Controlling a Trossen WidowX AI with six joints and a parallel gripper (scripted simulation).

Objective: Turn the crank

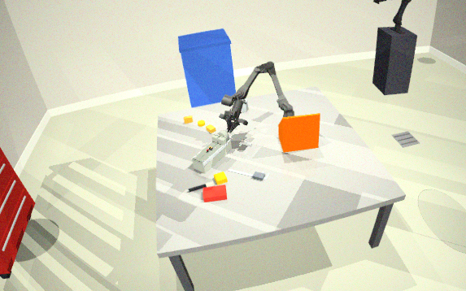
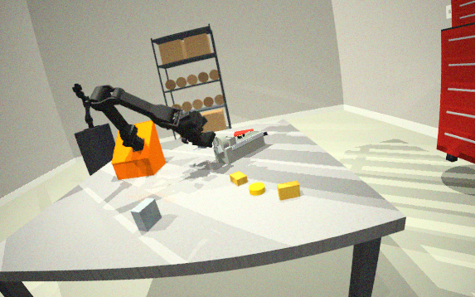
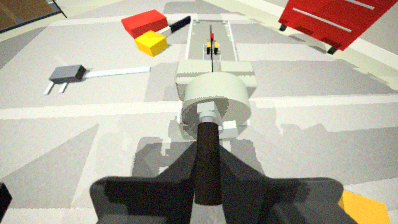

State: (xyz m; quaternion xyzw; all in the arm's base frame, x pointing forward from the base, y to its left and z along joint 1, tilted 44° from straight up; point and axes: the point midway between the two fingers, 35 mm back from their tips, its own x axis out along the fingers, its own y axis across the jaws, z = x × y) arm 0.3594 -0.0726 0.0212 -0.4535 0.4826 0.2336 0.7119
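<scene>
My gripper tip is 3 cm below the dark brown crank handle, 1 cm to the left of it and 1 cm past it. Also, from my gripper tip: yellow block (32 cm to the left, 8 cm below, 8 cm ahead); grey cube (41 cm to the right, 14 cm behind, 6 cm below); red pointer (14 cm to the left, 14 cm ahead, 1 cm below).
</scene>
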